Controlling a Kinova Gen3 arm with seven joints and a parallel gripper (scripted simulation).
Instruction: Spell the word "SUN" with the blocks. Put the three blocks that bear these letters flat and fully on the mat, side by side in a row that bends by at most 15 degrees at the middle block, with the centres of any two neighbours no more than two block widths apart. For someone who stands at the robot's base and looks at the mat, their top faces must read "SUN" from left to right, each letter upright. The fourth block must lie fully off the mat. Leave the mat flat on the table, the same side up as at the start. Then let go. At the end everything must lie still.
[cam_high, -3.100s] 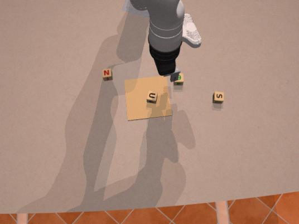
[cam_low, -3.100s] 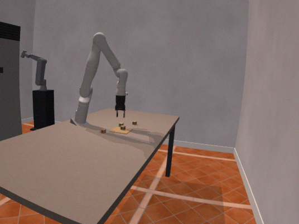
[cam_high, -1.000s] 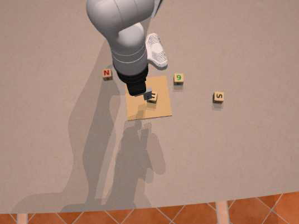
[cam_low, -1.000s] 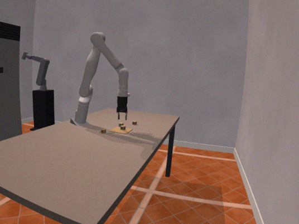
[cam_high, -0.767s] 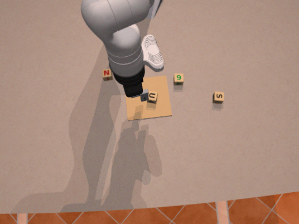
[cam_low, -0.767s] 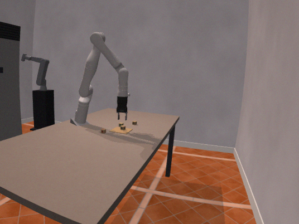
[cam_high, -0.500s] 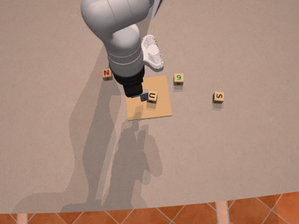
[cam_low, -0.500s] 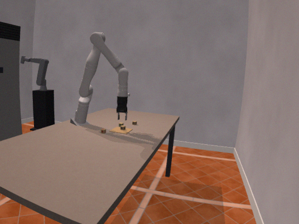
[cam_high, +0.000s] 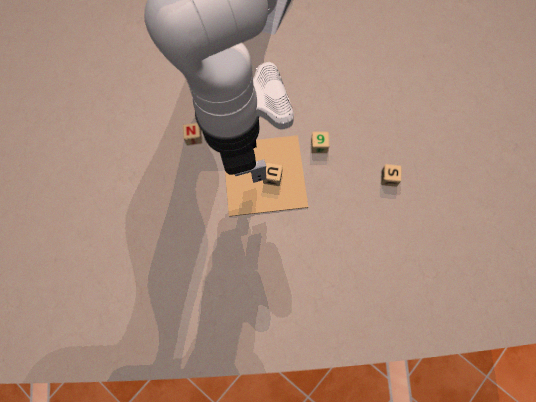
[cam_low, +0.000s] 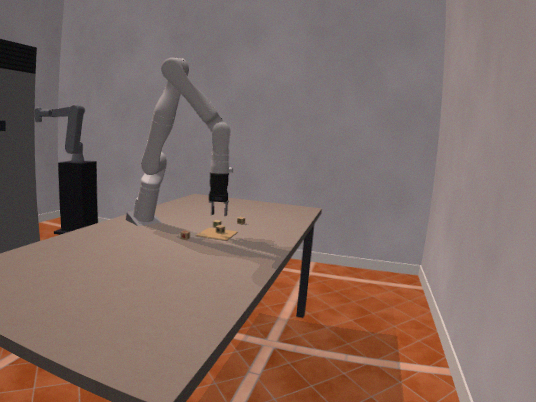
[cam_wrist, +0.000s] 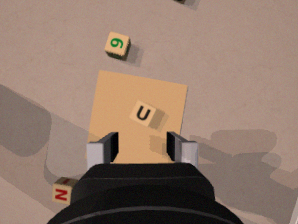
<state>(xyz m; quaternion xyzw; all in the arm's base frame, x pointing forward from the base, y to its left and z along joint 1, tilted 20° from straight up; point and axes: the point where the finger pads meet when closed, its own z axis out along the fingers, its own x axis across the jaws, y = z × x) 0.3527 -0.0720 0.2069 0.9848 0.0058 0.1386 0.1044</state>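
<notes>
Now: the U block 30 mm to the left of my hand and 90 mm below it. Also, from my hand: mat: 10 mm behind, 20 mm to the left, 100 mm below; N block: 120 mm behind, 90 mm to the right, 90 mm below; green 9 block: 30 mm behind, 130 mm to the left, 90 mm below.
</notes>
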